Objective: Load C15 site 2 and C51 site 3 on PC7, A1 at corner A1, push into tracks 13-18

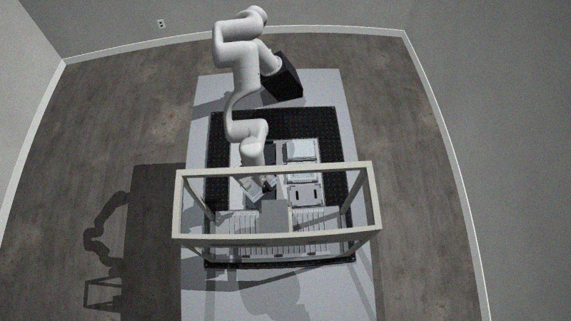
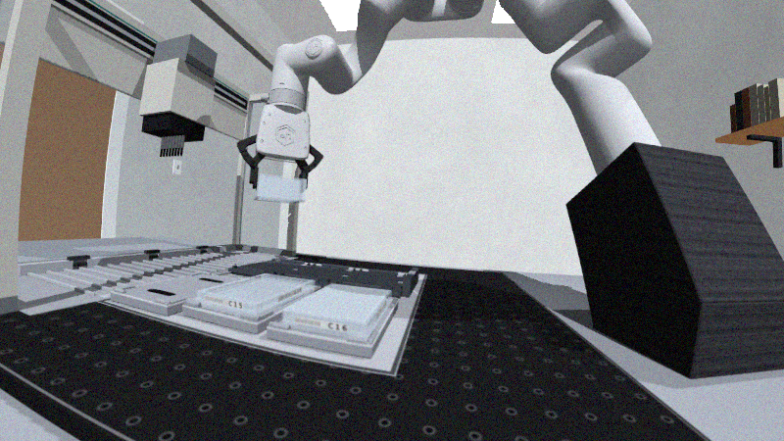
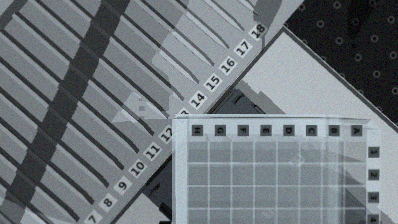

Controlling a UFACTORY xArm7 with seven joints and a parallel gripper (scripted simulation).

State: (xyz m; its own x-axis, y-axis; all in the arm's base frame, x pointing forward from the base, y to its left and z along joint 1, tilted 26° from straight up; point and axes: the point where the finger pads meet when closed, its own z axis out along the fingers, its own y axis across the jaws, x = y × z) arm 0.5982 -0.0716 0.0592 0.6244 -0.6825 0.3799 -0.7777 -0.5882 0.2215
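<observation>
Now: hand 10 mm above the deep-well block C51. From my hand the other things lie so: nest S2 (190 mm to the left, 160 mm below, 100 mm behind); nest S3 (200 mm to the left, 160 mm below, 10 mm ahead); dark carrier PC7 (150 mm below, 110 mm behind, 10 mm to the left).
</observation>
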